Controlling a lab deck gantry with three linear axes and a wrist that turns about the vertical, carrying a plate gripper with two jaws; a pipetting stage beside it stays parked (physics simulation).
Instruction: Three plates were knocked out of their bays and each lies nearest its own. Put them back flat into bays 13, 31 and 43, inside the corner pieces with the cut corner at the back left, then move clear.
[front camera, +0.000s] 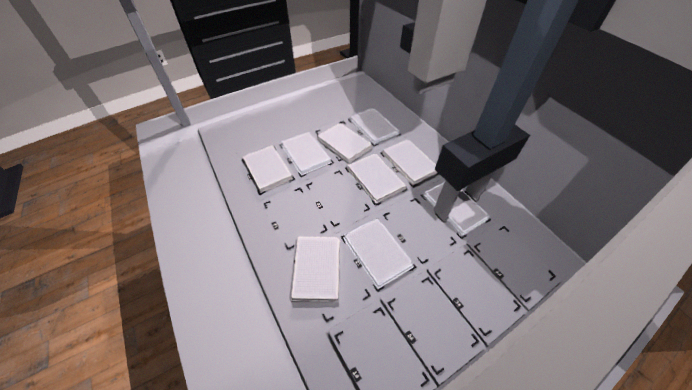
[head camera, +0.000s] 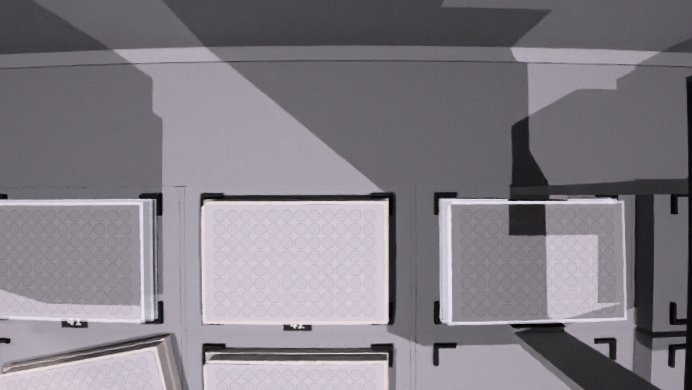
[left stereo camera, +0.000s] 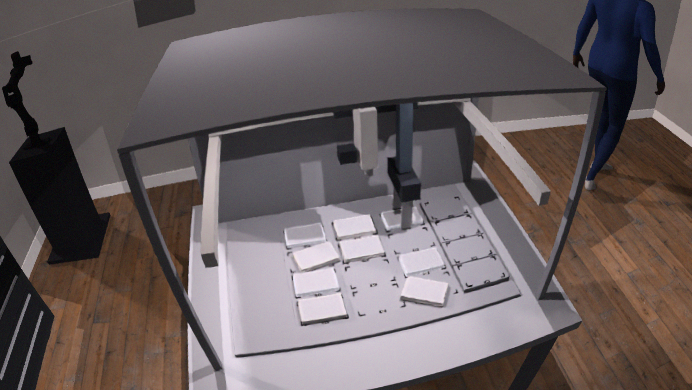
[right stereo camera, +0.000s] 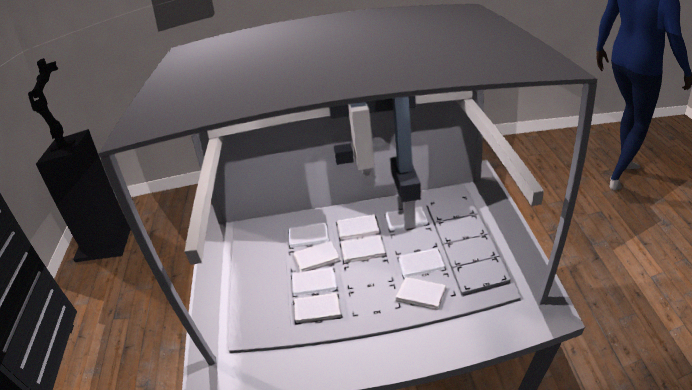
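My gripper is shut on the clear-edged plate at bay 43, one jaw behind it and one in front. That plate looks square with the corner pieces and at or very near the deck. The bay 31 plate lies turned across its corner pieces. The bay 13 plate lies turned at the front, partly over its bay. The cut corners are too small to tell.
Neighbouring plates sit at bay 41, bay 42, bay 32 and bay 23. The parked pipetting stage hangs left of my gripper. Posts and a roof frame the deck.
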